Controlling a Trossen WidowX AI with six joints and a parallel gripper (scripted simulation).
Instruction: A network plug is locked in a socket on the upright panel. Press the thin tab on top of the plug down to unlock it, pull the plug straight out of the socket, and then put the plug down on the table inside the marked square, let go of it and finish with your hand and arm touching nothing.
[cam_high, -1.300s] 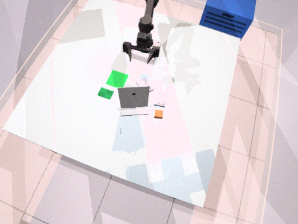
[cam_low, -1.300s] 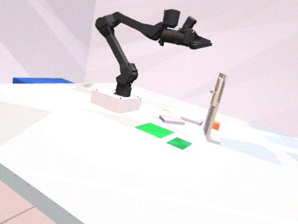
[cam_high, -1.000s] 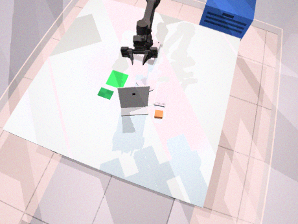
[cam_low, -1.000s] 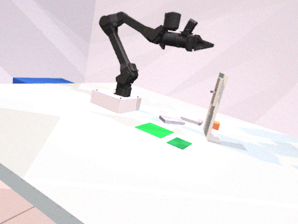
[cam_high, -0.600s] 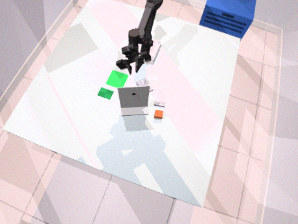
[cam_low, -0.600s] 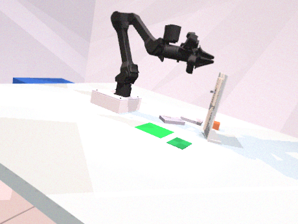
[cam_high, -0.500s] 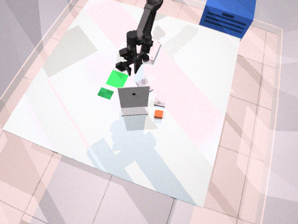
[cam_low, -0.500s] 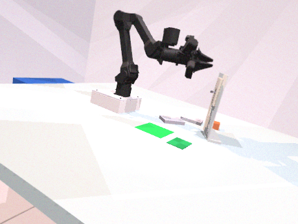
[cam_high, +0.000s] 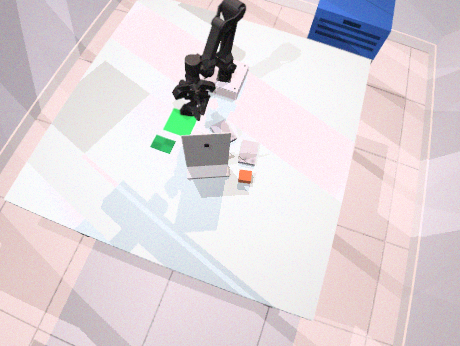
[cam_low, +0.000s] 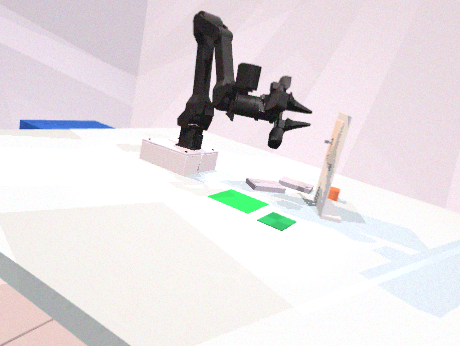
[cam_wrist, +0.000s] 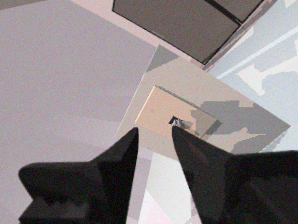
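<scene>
My gripper tip is 6 cm short of the grey network plug, 5 cm above it and 3 cm to the right of it. Round my gripper tip: bright green marked square (24 cm below, 12 cm to the right, 11 cm behind); then upright grey panel (12 cm below, 8 cm ahead, 4 cm to the left).
</scene>
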